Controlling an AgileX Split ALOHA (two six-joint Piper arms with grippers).
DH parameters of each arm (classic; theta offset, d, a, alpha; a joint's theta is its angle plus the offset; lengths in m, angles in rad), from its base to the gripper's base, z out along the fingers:
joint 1: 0 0.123 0 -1.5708
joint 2: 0.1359 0 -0.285 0
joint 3: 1.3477 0 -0.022 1.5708
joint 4: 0 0.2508 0 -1.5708
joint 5: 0 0 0.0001 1.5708
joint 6: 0 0.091 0 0
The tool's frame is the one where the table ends.
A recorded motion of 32 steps. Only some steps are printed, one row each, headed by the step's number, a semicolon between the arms.
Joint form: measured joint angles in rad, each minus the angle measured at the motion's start. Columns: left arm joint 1, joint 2, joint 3, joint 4, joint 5, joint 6; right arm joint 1, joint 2, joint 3, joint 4, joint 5, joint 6.
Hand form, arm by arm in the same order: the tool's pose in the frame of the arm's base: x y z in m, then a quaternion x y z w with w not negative. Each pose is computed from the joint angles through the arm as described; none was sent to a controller.
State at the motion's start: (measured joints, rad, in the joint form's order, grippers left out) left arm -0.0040 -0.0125 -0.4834 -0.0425 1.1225 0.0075; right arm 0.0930 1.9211 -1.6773 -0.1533 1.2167 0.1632
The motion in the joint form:
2: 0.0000 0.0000 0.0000 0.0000 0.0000 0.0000; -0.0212 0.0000 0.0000 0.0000 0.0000 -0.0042
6: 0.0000 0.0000 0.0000 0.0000 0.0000 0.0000; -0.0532 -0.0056 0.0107 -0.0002 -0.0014 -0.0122
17: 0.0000 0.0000 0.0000 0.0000 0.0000 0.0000; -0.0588 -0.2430 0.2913 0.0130 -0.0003 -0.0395
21: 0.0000 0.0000 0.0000 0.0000 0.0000 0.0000; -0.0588 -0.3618 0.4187 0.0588 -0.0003 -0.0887
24: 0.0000 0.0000 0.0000 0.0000 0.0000 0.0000; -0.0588 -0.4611 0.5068 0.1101 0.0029 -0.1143
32: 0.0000 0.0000 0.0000 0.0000 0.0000 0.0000; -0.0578 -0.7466 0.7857 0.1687 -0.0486 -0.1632
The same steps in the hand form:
2: -0.0076 -0.0035 0.2678 0.00643 0.86973 -0.02034 0.49307; 0.4021 0.0159 0.2693 0.02392 0.99211 -0.06228 0.10617
6: -0.0076 -0.0035 0.2678 0.00643 0.86973 -0.02034 0.49307; 0.4006 0.0029 0.2687 0.03557 0.99194 -0.06460 0.10308
17: -0.0076 -0.0035 0.2678 0.00643 0.86973 -0.02034 0.49307; 0.3325 -0.0006 0.2809 0.02517 0.99462 -0.06129 0.07957
21: -0.0076 -0.0035 0.2678 0.00643 0.86973 -0.02034 0.49307; 0.2980 0.0021 0.2844 0.00685 0.99647 -0.04146 0.07267
24: -0.0076 -0.0035 0.2678 0.00643 0.86973 -0.02034 0.49307; 0.2706 0.0056 0.2891 0.00143 0.99701 -0.01767 0.07516
32: -0.0076 -0.0035 0.2678 0.00643 0.86973 -0.02034 0.49307; 0.1954 0.0082 0.2821 -0.01524 0.99451 0.00917 0.10316

